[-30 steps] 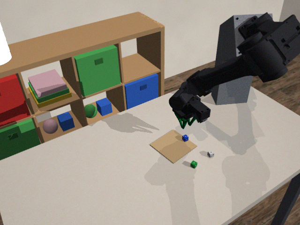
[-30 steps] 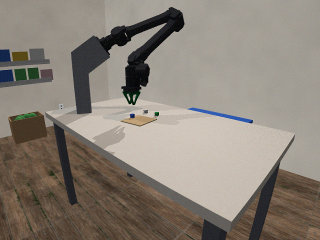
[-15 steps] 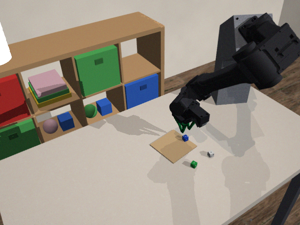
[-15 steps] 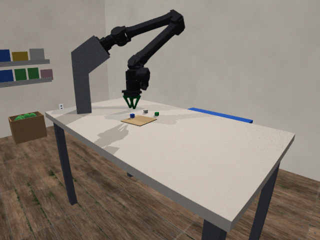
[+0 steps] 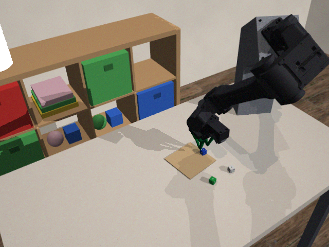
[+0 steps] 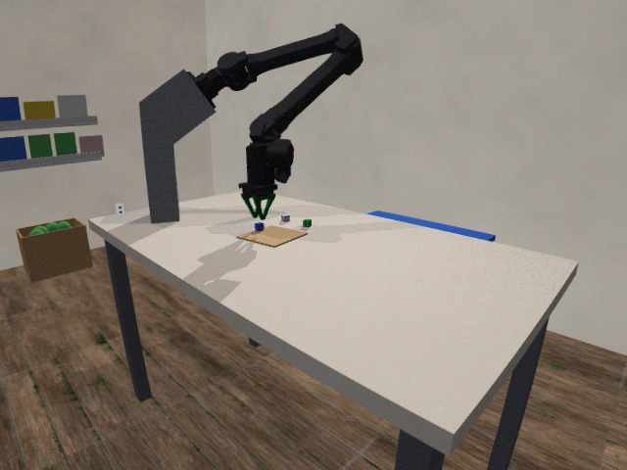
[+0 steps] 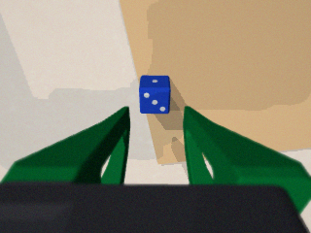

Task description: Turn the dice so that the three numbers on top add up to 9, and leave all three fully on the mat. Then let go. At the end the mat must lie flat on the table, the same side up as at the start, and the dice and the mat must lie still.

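Now: the blue die 30 mm below my hand. Also, from my hand: tan mat (60 mm ahead, 40 mm below); green die (140 mm to the left, 50 mm ahead, 40 mm below); white die (120 mm to the left, 40 mm below, 40 mm behind).
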